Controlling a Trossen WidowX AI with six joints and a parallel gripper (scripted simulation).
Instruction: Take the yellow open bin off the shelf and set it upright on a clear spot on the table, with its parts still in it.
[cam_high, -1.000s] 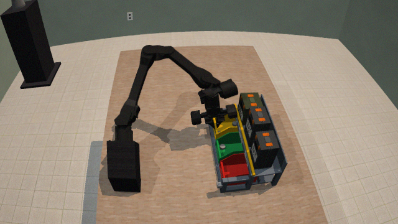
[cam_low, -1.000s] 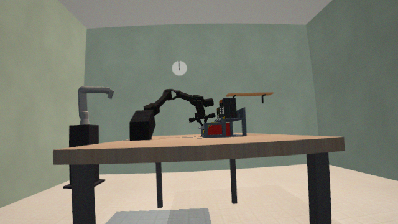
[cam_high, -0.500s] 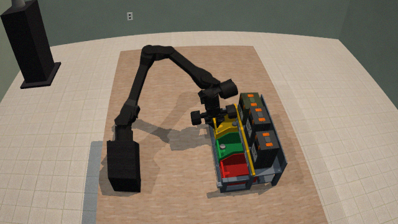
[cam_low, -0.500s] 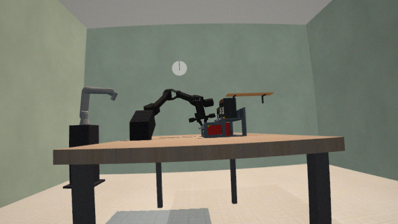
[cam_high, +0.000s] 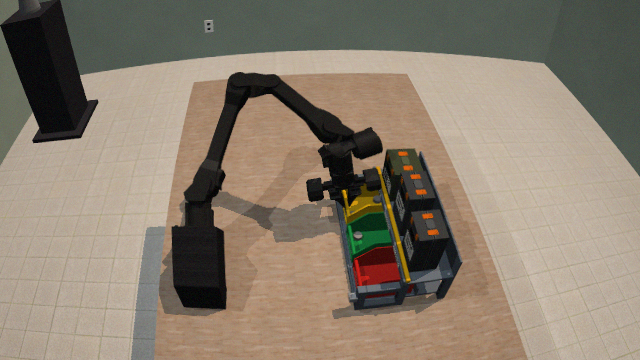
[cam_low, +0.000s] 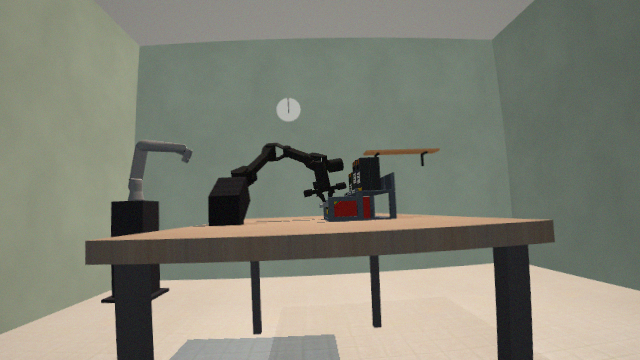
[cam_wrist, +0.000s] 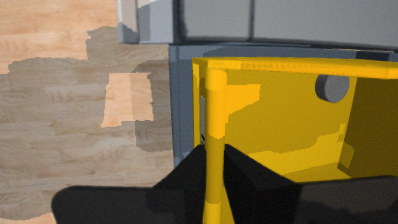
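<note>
Right now the yellow bin is 7 cm ahead of my hand and 2 cm below it. From my hand the other things lie so: red bin: 7 cm ahead, 22 cm to the right, 3 cm below; yellow rail: 10 cm ahead, 11 cm to the right, 3 cm above; green bin: 7 cm ahead, 11 cm to the right, 3 cm below.
</note>
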